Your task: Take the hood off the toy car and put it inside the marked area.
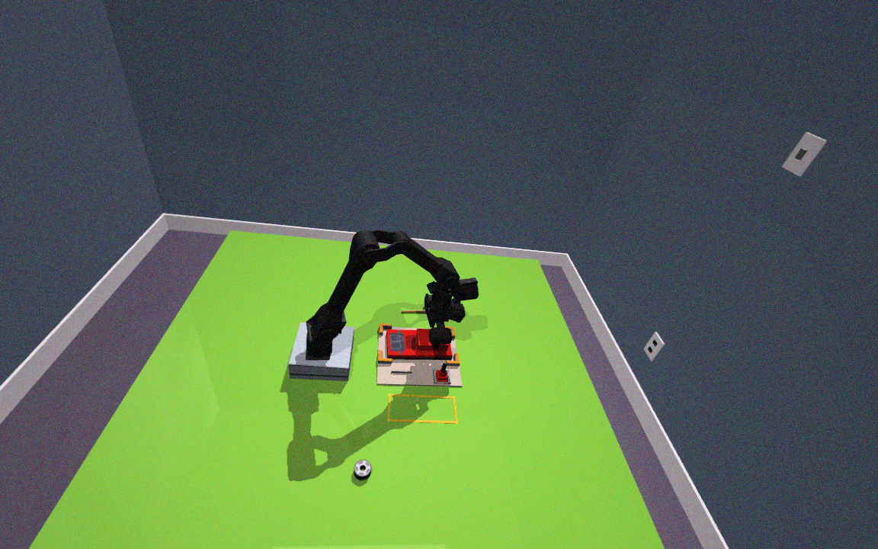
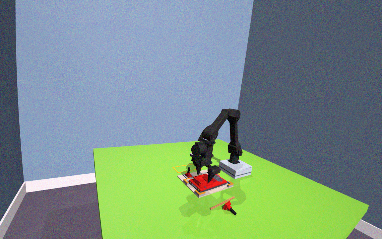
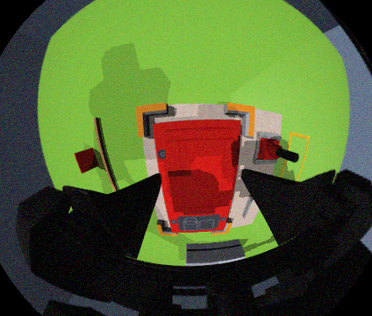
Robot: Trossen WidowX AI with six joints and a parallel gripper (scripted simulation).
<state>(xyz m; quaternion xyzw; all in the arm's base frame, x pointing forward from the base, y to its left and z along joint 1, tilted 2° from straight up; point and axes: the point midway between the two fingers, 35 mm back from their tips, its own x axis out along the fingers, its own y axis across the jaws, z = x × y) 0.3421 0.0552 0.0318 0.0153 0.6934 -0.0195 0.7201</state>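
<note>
My gripper tip is 10 mm above the red hood.
</note>
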